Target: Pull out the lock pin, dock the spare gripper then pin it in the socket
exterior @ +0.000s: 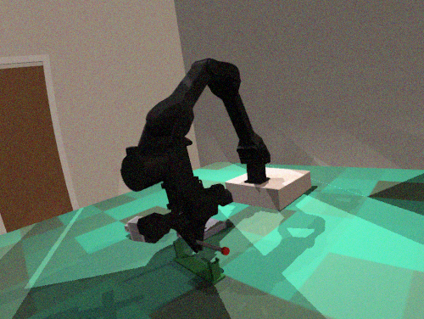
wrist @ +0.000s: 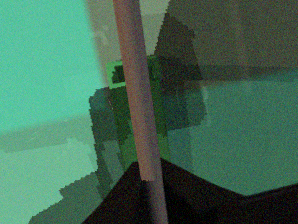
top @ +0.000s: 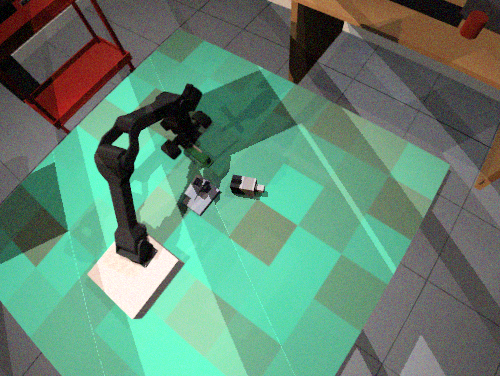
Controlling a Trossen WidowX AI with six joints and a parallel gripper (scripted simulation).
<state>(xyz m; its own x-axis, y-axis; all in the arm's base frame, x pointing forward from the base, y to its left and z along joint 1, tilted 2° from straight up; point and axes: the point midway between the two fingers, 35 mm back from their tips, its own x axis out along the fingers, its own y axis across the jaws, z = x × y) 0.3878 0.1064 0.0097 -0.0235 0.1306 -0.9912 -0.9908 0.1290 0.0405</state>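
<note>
My gripper tip is 20 mm to the left of the green pin rest and 20 mm above it. Round my gripper tip: grey mount (120 mm behind, 130 mm to the right); then spare gripper (20 mm behind, 250 mm to the right, 20 mm below).
</note>
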